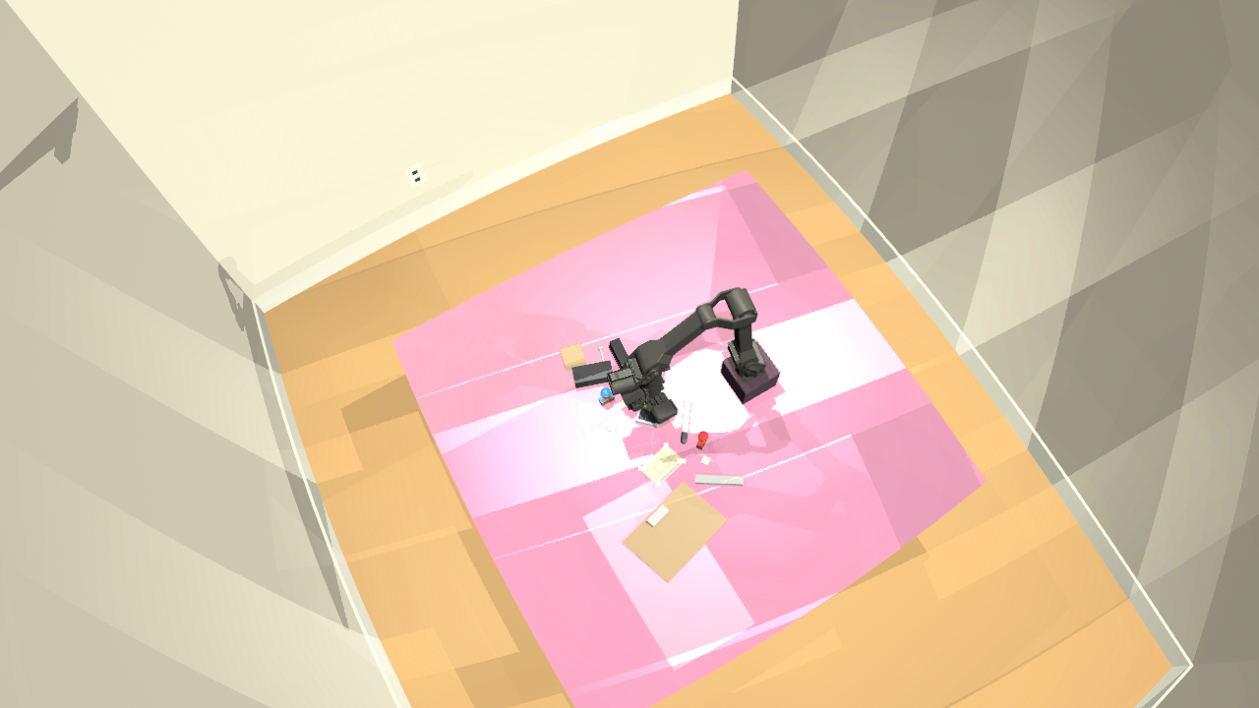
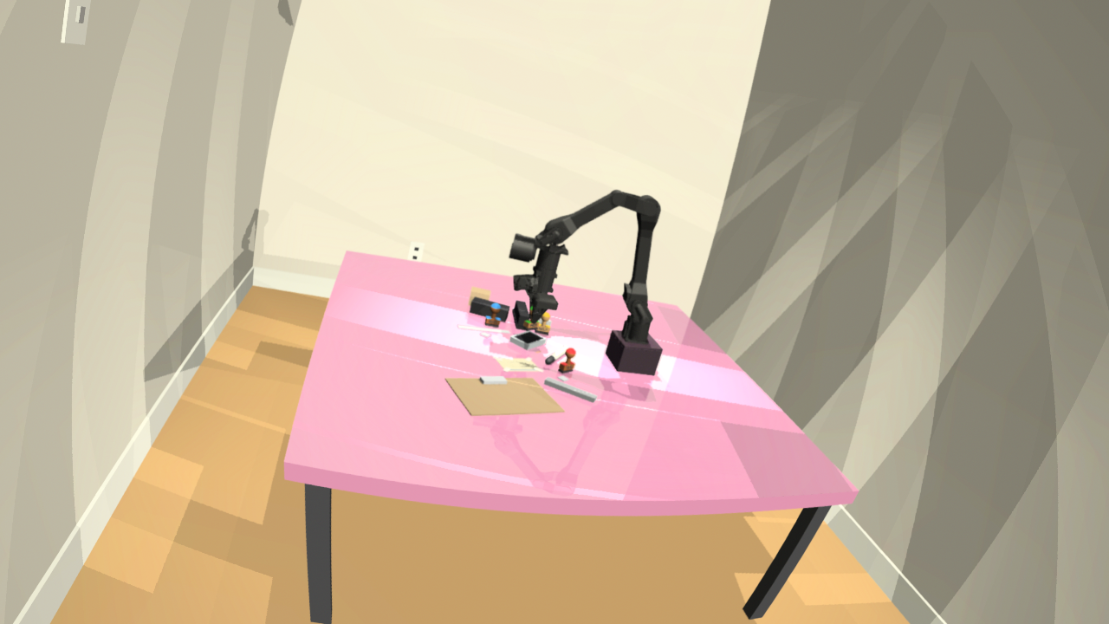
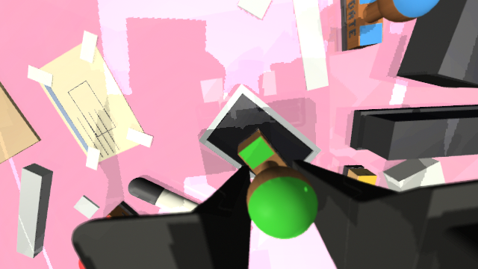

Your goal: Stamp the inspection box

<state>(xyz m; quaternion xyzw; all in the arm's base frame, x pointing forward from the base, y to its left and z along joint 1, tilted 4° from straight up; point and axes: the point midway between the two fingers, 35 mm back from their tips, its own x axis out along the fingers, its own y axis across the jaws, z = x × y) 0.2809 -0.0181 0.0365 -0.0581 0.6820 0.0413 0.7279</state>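
Right now my gripper tip is 6 cm above the black ink pad. From my gripper tip the other things lie so: yellow stamp: 10 cm to the right, 5 cm behind, 4 cm below; grey ruler: 12 cm ahead, 6 cm below, 3 cm to the right; blue stamp: 10 cm ahead, 7 cm to the right, 4 cm below.
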